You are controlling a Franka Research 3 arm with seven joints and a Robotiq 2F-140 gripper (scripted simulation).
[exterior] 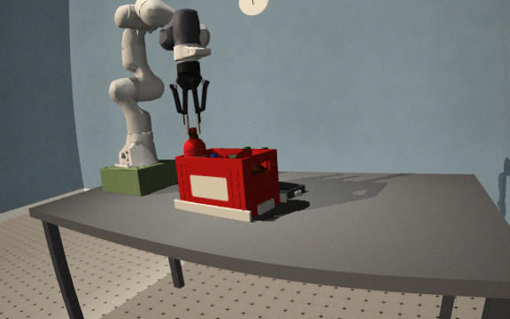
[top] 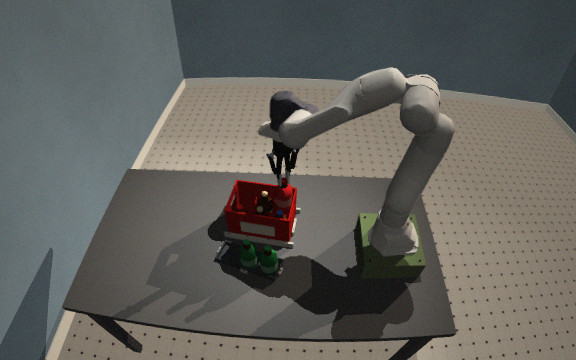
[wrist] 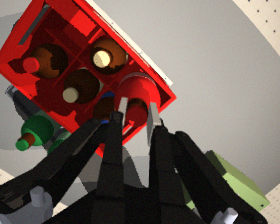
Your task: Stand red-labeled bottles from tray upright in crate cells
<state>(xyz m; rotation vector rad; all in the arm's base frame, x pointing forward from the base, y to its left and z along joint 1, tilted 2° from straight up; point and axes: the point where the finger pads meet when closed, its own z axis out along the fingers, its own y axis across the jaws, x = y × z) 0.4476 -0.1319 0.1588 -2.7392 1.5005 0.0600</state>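
My hand is 9 cm above the red-labeled bottle. Round my hand: red crate: 9 cm ahead, 4 cm to the left, 19 cm below.
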